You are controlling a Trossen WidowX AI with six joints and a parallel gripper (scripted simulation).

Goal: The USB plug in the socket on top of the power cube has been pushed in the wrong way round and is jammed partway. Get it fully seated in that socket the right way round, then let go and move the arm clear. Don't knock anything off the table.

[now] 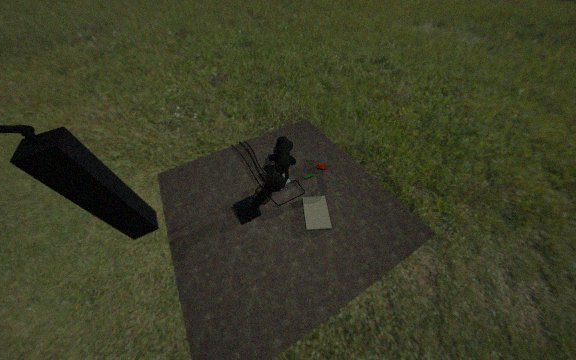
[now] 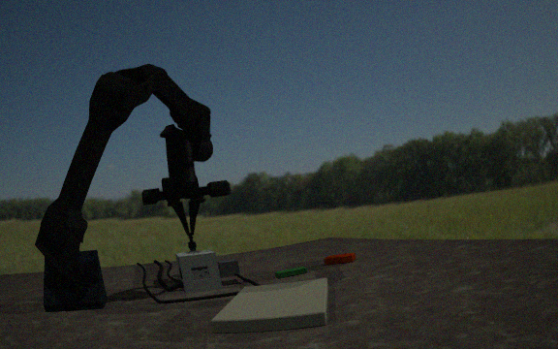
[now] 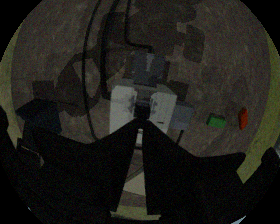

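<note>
The dark USB plug lies 2 cm below my gripper tip. Round my gripper tip: green piece 19 cm ahead, 3 cm to the right, 11 cm below; then flat pale slab 7 cm ahead, 29 cm to the right, 10 cm below; then orange piece 32 cm ahead, 1 cm to the right, 10 cm below.
</note>
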